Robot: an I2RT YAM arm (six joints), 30 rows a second.
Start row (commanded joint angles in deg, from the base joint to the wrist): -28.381 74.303 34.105 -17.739 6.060 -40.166
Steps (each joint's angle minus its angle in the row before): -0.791 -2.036 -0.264 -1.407 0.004 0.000; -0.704 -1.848 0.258 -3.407 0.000 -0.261; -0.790 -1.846 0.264 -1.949 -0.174 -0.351; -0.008 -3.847 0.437 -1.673 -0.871 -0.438; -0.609 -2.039 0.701 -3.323 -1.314 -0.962; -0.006 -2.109 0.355 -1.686 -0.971 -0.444; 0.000 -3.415 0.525 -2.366 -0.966 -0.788; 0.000 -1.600 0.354 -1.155 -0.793 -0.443; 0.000 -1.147 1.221 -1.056 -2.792 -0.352; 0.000 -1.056 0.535 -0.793 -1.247 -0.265; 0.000 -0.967 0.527 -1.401 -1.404 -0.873; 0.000 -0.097 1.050 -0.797 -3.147 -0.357; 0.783 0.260 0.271 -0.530 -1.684 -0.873; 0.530 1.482 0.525 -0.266 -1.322 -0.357; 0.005 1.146 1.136 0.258 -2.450 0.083; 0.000 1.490 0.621 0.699 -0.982 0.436; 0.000 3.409 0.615 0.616 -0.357 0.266; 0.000 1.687 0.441 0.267 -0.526 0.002
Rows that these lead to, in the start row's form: -29.172 72.267 33.841 -19.146 6.064 -40.166; -29.876 70.419 34.099 -22.553 6.064 -40.427; -30.666 68.573 34.363 -24.502 5.890 -40.778; -30.674 64.726 34.800 -26.175 5.019 -41.216; -31.283 62.687 35.501 -29.498 3.705 -42.178; -31.289 60.578 35.856 -31.184 2.734 -42.622; -31.289 57.163 36.381 -33.550 1.768 -43.410; -31.289 55.563 36.735 -34.705 0.975 -43.853; -31.289 54.416 37.956 -35.761 -1.817 -44.205; -31.289 53.360 38.491 -36.554 -3.064 -44.470; -31.289 52.393 39.018 -37.955 -4.468 -45.343; -31.289 52.296 40.068 -38.752 -7.615 -45.700; -30.506 52.556 40.339 -39.282 -9.299 -46.573; -29.976 54.038 40.864 -39.548 -10.621 -46.930; -29.971 55.184 42.000 -39.290 -13.071 -46.847; -29.971 56.674 42.621 -38.591 -14.053 -46.411; -29.971 60.083 43.236 -37.975 -14.410 -46.145; -29.971 61.770 43.677 -37.708 -14.936 -46.143
